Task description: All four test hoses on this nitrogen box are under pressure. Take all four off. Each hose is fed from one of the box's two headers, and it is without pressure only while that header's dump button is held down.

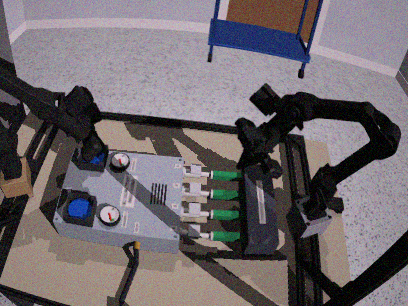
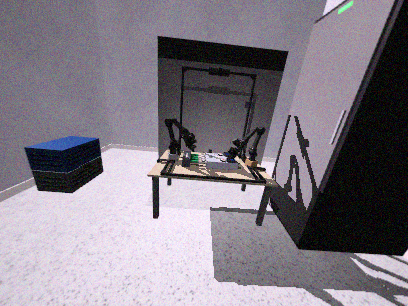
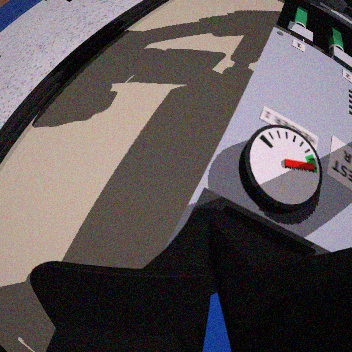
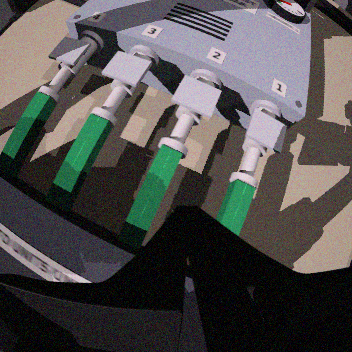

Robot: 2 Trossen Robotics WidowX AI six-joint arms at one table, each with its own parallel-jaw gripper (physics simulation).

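Places are measured from the left arm's base along level axes (x ahead, y left, z up), in metres.
Where they show: left gripper, fingertip midpoint: (image 1: 103, 146) (image 2: 229, 159) (image 3: 205, 217); right gripper, fingertip midpoint: (image 1: 237, 168) (image 2: 194, 151) (image 4: 185, 214); left arm's base, origin of the base link: (image 1: 12, 171) (image 2: 251, 159); right arm's base, origin of the base link: (image 1: 314, 209) (image 2: 172, 153).
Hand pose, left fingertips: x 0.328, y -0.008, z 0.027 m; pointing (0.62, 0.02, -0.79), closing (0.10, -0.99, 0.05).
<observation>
Each offset is from my left fingertips to the top centre of the thing. "spot": to the spot under its first point.
The grey nitrogen box (image 1: 145, 215) (image 2: 218, 164) lies on the table. Its four green hoses, hose 1 @(spot: 0.169 m right, 0.324 m ahead, 0.046 m down) (image 1: 225, 175) (image 4: 237, 205), hose 2 @(spot: 0.232 m right, 0.296 m ahead, 0.046 m down) (image 1: 225, 194) (image 4: 156, 187), hose 3 @(spot: 0.297 m right, 0.267 m ahead, 0.046 m down) (image 1: 225, 215) (image 4: 84, 152) and hose 4 @(spot: 0.357 m right, 0.241 m ahead, 0.045 m down) (image 1: 225, 235) (image 4: 30, 122), meet their white fittings. My left gripper (image 1: 92, 152) (image 3: 205, 217) is shut at the upper blue button @(0.021 m right, 0.039 m back, 0.014 m down) (image 1: 98, 160) (image 3: 216, 327); whether it is pressed is hidden. The lower blue button @(0.196 m right, 0.113 m back, 0.014 m down) (image 1: 79, 207) is uncovered. The upper gauge @(spot: 0.060 m right, 0.040 m ahead, 0.015 m down) (image 1: 120, 161) (image 3: 272, 175) has its red needle at the green mark. My right gripper (image 1: 246, 162) (image 4: 185, 214) is shut and empty above hose 1's outer end.
A dark block (image 1: 260, 225) (image 4: 107, 262) holds the hoses' outer ends. The lower gauge @(spot: 0.234 m right, 0.035 m back, 0.014 m down) (image 1: 109, 215) sits beside the lower button. A black pipe with an orange tip @(spot: 0.312 m right, 0.013 m ahead, 0.062 m down) (image 1: 136, 245) meets the box's front. A wooden block (image 1: 17, 182) lies far left; black rails edge the table.
</observation>
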